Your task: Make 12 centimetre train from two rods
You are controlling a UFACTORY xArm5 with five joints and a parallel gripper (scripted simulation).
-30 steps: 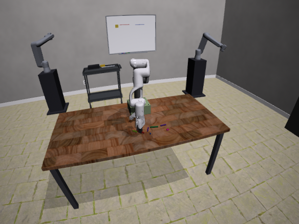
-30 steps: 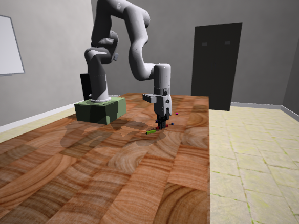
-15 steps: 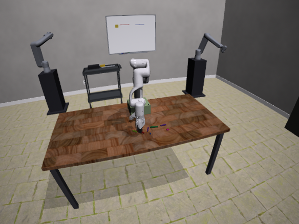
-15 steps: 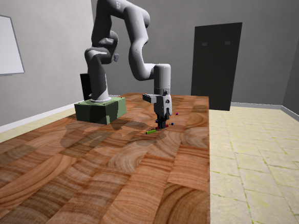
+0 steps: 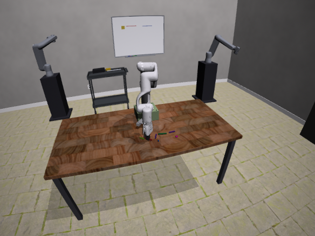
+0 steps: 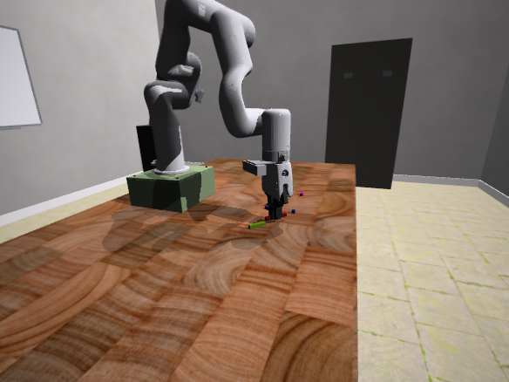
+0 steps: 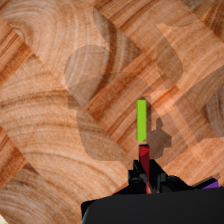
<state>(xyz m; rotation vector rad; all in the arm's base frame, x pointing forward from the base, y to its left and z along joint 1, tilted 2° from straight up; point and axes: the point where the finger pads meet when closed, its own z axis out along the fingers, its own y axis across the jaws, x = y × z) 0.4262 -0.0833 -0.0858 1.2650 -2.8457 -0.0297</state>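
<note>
Now: hand 20 mm above the red rod. The rest, counted from my hand: green rod: 50 mm behind, 150 mm to the left, 30 mm below; then small blue rod: 40 mm ahead, 90 mm to the left, 30 mm below; then lime rod: 40 mm behind, 50 mm to the right, 30 mm below.
</note>
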